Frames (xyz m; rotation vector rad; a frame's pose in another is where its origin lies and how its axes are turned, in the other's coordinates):
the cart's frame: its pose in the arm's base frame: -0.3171 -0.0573 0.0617 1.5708 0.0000 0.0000
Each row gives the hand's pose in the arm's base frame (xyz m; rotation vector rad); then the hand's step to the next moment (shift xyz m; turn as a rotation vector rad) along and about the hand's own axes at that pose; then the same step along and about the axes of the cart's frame.
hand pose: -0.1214 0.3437 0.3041 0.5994 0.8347 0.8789
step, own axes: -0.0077 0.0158 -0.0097 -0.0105 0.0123 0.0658
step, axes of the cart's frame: -0.0175 0.0094 -0.0028 0.0454 0.0492 0.0104
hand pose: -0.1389 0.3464 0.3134 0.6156 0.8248 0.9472
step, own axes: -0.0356 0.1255 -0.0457 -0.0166 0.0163 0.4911
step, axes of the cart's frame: -0.1064 0.0826 -0.0309 0.3937 0.2887 0.0576
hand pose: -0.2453 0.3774 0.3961 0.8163 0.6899 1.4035
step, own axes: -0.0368 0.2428 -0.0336 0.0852 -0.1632 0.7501
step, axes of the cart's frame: -0.1672 0.1794 0.0363 0.7147 0.2919 -0.0241
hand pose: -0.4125 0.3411 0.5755 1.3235 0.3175 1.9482
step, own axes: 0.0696 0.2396 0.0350 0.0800 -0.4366 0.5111
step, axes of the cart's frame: -0.0877 0.2011 0.1239 0.6259 0.0273 -0.2564
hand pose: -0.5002 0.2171 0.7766 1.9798 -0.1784 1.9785
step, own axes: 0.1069 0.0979 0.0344 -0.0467 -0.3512 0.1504
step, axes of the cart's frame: 0.0038 0.1208 0.0870 0.2538 -0.0940 -0.2736
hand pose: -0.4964 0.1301 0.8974 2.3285 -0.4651 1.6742
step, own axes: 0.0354 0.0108 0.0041 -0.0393 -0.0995 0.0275
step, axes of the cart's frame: 0.0098 0.0323 0.0157 0.0510 -0.0466 -0.0862
